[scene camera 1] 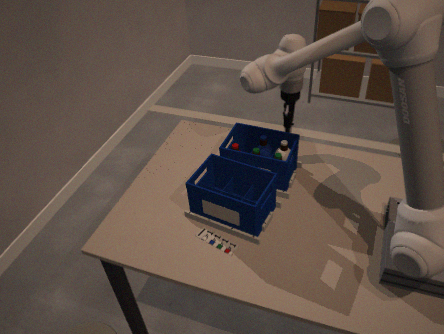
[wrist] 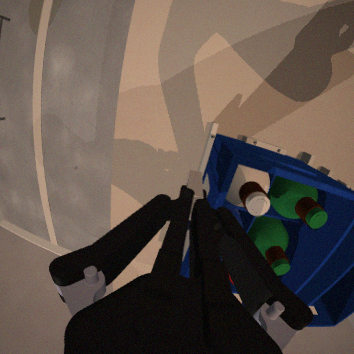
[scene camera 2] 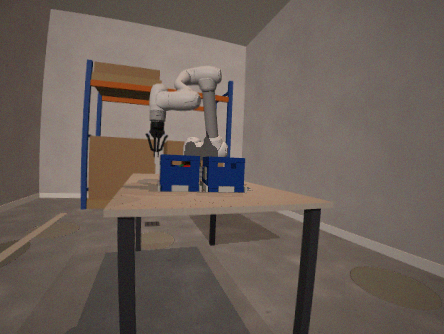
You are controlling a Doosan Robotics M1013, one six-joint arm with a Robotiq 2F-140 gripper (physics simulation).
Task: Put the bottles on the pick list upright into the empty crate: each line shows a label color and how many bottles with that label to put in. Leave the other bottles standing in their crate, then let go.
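Places are measured from the arm's base along level axes (x left, y ahead, z down), in millimetres.
Where they show: gripper, between the fingertips: (wrist: 192,180) (scene camera 2: 155,163).
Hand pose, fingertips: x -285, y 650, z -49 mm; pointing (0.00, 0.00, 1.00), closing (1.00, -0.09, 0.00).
Things, the pixels of their top centre, and the offset from my fingertips. Level surfaces: height alone.
- full blue crate, centre of its top: (wrist: 258,272) (scene camera 1: 260,141) (scene camera 2: 178,155) dx +121, dy +77, dz -49 mm
- white bottle, centre of its top: (wrist: 258,205) (scene camera 1: 284,141) dx +75, dy -9, dz -37 mm
- blue bottle, centre of its top: (scene camera 1: 263,136) dx +74, dy +80, dz -37 mm
- red-capped bottle, centre of its top: (scene camera 1: 235,145) dx +166, dy +165, dz -37 mm
- empty blue crate, centre of its top: (scene camera 1: 231,178) (scene camera 2: 222,157) dx +363, dy +91, dz -49 mm
- pick list, centre of its top: (scene camera 1: 216,240) dx +515, dy +87, dz +124 mm
- wooden table, height of its surface: dz +126 mm
My gripper (scene camera 1: 288,131) (scene camera 2: 157,150) (wrist: 192,180) is shut and empty, fingers down, just outside the far side of the full blue crate (scene camera 1: 287,176) (scene camera 2: 180,179) (wrist: 285,167). In it stand a white bottle (scene camera 1: 283,151) (wrist: 243,184), a blue bottle (scene camera 1: 265,149), a red-capped bottle (scene camera 1: 235,146) and two green bottles (wrist: 296,199) (wrist: 268,234). My fingers hide the blue one in the wrist view. The empty blue crate (scene camera 1: 196,201) (scene camera 2: 225,177) stands beside it, with divided compartments. The pick list (scene camera 1: 216,243) shows white, blue, green and red marks; its counts are too small to read.
Both crates stand on the wooden table (scene camera 1: 150,220) (scene camera 2: 280,197), with low light rails (scene camera 1: 225,227) along their bases. The robot's base (scene camera 1: 392,270) is at the table's right in scene camera 1. A shelf rack (scene camera 2: 86,150) with boxes stands behind the arm.
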